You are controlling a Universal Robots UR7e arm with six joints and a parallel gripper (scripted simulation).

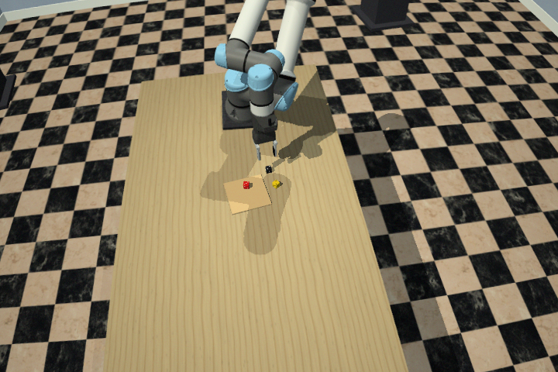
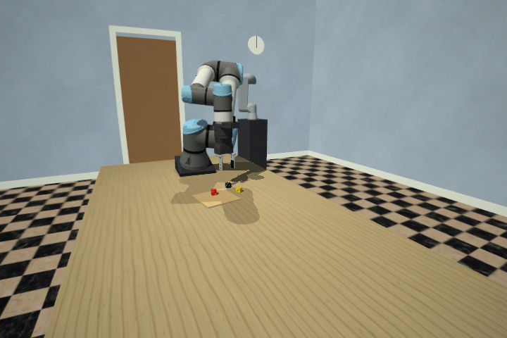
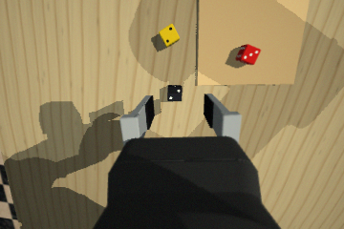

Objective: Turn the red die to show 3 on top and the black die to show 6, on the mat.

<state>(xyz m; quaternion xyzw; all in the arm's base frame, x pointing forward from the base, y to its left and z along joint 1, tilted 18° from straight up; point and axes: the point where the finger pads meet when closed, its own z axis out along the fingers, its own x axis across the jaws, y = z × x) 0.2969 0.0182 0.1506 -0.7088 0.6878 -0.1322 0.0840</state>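
The black die is 90 mm below my hand. Also, from my hand: red die: 90 mm to the right, 90 mm below, 50 mm ahead; yellow die: 90 mm below, 70 mm ahead, 10 mm to the left; tan mat: 100 mm to the right, 100 mm below, 80 mm ahead.
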